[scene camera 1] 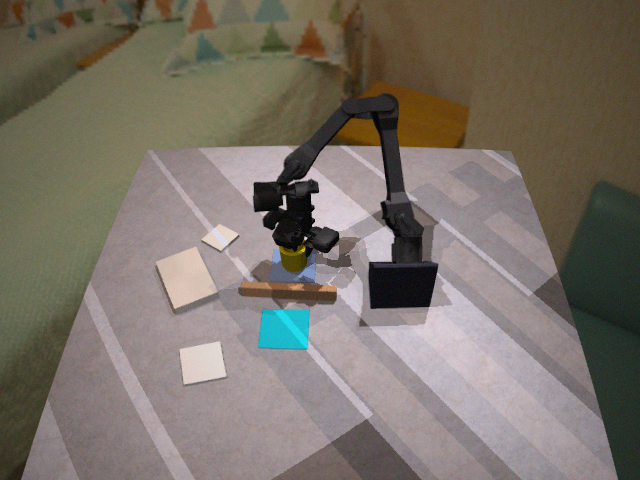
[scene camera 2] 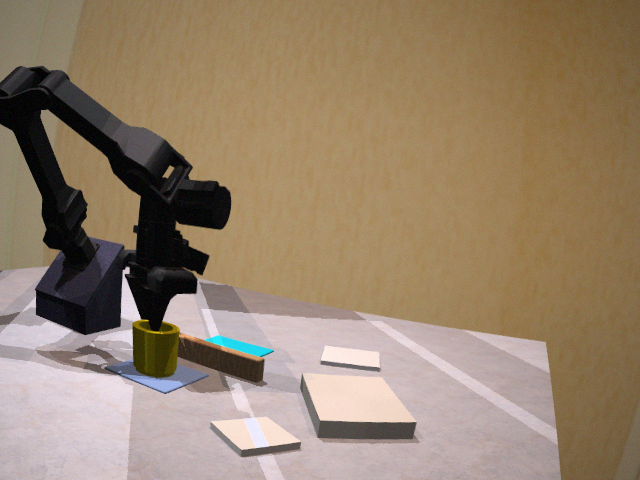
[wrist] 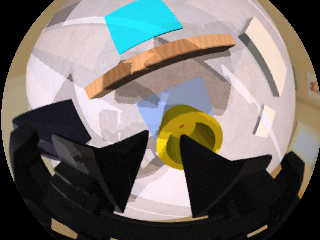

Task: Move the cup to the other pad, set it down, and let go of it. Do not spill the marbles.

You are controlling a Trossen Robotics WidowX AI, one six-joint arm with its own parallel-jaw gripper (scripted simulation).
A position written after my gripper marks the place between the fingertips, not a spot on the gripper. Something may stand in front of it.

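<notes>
My gripper (scene camera 2: 150, 327), (scene camera 1: 301, 253), (wrist: 164, 136). Yellow cup (scene camera 2: 155, 353), (wrist: 198, 125). Thick pale block (scene camera 2: 351, 407), (scene camera 1: 186, 278), (wrist: 256, 39). Cyan pad (scene camera 1: 280, 328). Wooden bar (scene camera 2: 199, 351). Light blue pad (scene camera 2: 183, 376).
</notes>
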